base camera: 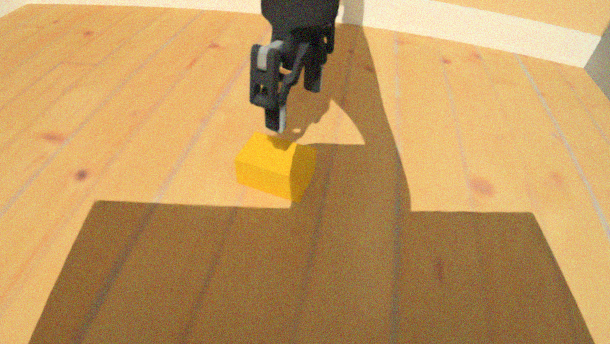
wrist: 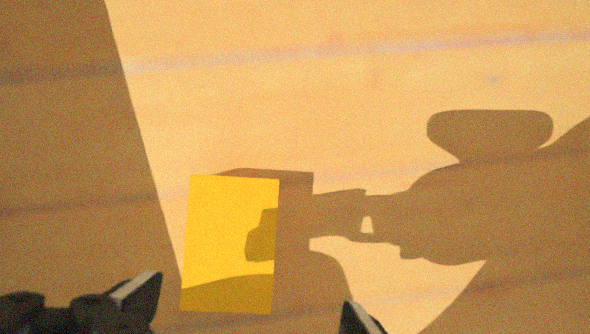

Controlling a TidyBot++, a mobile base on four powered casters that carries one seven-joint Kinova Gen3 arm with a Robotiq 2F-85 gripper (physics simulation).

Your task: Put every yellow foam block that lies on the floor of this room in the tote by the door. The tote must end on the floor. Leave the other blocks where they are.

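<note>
A yellow foam block lies flat on the wooden floor, partly in shadow. My gripper is open and empty. It hangs above the floor over the block's far side in the base camera view, with its fingertips apart from the block. In the wrist view the fingertips are at the bottom edge, one to each side of the block's lower end, with a wider gap than the block's width. The tote does not show in either view.
A white baseboard runs along the wall behind the gripper. A grey upright surface stands at the right edge of the base camera view. Shadows of the robot and its arm fall across the floor.
</note>
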